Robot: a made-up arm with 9 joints. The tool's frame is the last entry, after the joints.
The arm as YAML. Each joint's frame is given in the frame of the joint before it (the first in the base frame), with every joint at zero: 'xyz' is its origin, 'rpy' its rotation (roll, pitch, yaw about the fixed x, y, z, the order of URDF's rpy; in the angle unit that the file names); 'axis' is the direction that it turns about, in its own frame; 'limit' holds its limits. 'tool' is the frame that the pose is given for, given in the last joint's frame.
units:
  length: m
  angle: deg
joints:
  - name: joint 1
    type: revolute
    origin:
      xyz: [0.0, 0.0, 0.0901]
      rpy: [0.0, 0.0, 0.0]
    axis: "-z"
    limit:
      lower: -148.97
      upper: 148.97
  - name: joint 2
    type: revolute
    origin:
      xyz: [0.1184, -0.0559, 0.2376]
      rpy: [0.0, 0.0, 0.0]
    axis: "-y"
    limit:
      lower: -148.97
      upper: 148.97
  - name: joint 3
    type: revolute
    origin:
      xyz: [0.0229, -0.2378, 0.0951]
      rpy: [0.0, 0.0, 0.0]
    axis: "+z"
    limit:
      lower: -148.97
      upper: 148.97
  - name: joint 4
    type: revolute
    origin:
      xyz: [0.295, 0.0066, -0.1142]
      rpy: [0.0, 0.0, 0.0]
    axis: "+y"
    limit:
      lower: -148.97
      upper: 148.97
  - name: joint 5
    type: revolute
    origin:
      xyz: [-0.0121, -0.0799, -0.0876]
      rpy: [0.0, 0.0, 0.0]
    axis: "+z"
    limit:
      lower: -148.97
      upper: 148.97
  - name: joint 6
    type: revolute
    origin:
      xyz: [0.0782, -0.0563, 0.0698]
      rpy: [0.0, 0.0, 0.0]
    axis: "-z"
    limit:
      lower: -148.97
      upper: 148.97
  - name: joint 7
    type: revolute
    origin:
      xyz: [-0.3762, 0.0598, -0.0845]
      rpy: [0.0, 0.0, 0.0]
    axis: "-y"
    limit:
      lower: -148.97
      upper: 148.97
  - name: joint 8
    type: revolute
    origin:
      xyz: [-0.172, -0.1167, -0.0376]
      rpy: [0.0, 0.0, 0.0]
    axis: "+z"
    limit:
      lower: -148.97
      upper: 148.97
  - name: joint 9
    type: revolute
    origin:
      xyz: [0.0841, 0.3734, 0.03]
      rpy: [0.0, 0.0, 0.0]
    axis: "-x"
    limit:
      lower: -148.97
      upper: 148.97
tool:
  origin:
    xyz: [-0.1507, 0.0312, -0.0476]
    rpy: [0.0, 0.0, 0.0]
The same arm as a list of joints. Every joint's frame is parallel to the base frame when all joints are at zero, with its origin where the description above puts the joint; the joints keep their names.
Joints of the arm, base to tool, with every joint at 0 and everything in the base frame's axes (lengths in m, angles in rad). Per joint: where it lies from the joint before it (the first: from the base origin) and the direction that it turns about. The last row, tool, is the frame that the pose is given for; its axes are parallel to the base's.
joint 1: offset 0.0000 0.0000 0.0901 axis -z
joint 2: offset 0.1184 -0.0559 0.2376 axis -y
joint 3: offset 0.0229 -0.2378 0.0951 axis +z
joint 4: offset 0.2950 0.0066 -0.1142 axis +y
joint 5: offset -0.0121 -0.0799 -0.0876 axis +z
joint 6: offset 0.0782 -0.0563 0.0698 axis -z
joint 7: offset -0.3762 0.0598 -0.0845 axis -y
joint 8: offset -0.1720 -0.1167 -0.0376 axis +z
joint 9: offset 0.0841 0.3734 0.0300 axis -x
tool: offset -0.1507 0.0312 -0.0476
Joint limits (rad, base to tool): -2.6000..2.6000 -2.6000..2.6000 -2.6000..2.6000 -2.6000..2.6000 -2.6000..2.6000 -2.6000..2.6000 -2.6000..2.6000 -2.6000..2.6000 -2.6000..2.6000

